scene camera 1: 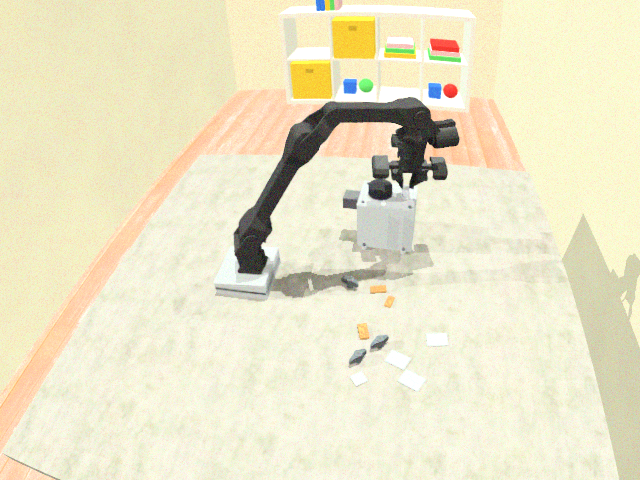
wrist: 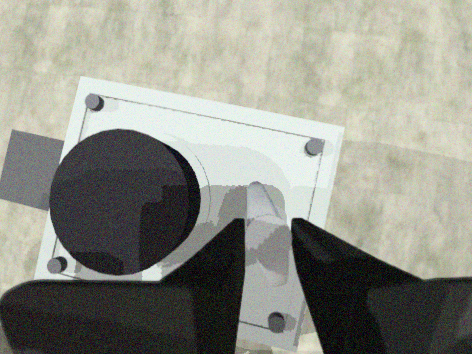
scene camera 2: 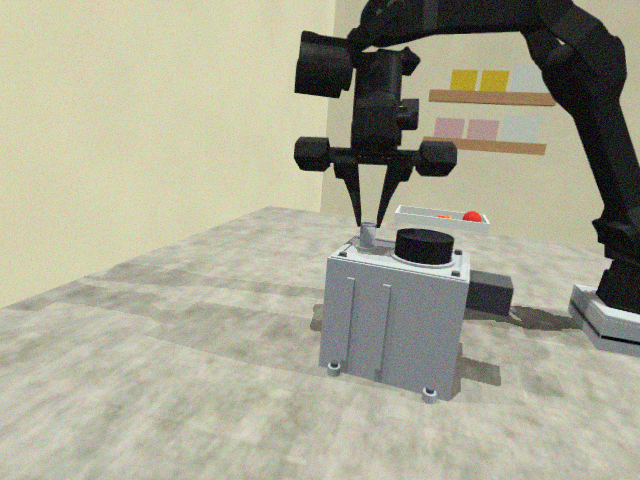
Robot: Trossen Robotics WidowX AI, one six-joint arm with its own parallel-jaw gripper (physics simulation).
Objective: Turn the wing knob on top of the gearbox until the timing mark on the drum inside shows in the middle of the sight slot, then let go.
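Frame: origin at the arm's base, x ahead, y left, z up, level; centimetres.
Seen in the pictures: gripper, fingertip midpoint: [scene camera 1: 405, 187] [wrist: 267, 228] [scene camera 2: 368, 227]; arm's base, link origin: [scene camera 1: 253, 264] [scene camera 2: 626, 305].
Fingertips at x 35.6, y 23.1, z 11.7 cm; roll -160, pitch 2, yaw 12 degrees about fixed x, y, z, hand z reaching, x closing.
Pixels of each thing's middle, then the offset from my fingertips to it. "pt": a spot on its surface instead.
- pale gearbox, body centre: [wrist: 171, 196] [scene camera 2: 416, 298] [scene camera 1: 379, 209] dy -0.2, dx -6.7, dz -7.9 cm
- light grey wing knob, body centre: [wrist: 264, 225] [scene camera 2: 365, 252] [scene camera 1: 405, 198] dy -0.4, dx +0.1, dz -3.3 cm
- black round cap, surface spot: [wrist: 120, 200] [scene camera 1: 381, 185] pt dy -0.1, dx -6.5, dz +0.0 cm
- dark block, surface spot: [wrist: 31, 170] [scene camera 2: 492, 278] [scene camera 1: 351, 194] pt dy +0.0, dx -14.4, dz -3.9 cm
The pale gearbox [scene camera 1: 385, 227] [scene camera 2: 423, 320] [wrist: 240, 135] stands upright on the mat. The light grey wing knob [scene camera 1: 405, 192] [scene camera 2: 367, 237] [wrist: 261, 202] is on its lid, beside a black round cap [scene camera 1: 380, 189] [scene camera 2: 424, 246] [wrist: 120, 200]. My gripper [scene camera 1: 406, 186] [scene camera 2: 369, 226] [wrist: 267, 228] points straight down and is shut on the upper part of the knob, a finger on each side. In the wrist view one wing end points up past the fingertips; the other lies lower between the fingers, in shadow. I cannot make out the sight slot or timing mark.
A dark block [scene camera 1: 351, 199] [scene camera 2: 490, 293] [wrist: 31, 170] sticks out from the gearbox's cap side. Screw heads stand at the lid corners. Orange domino-like pieces [scene camera 1: 377, 289], grey pointed pieces [scene camera 1: 379, 341] and white squares [scene camera 1: 437, 339] lie on the mat in scene camera 1.
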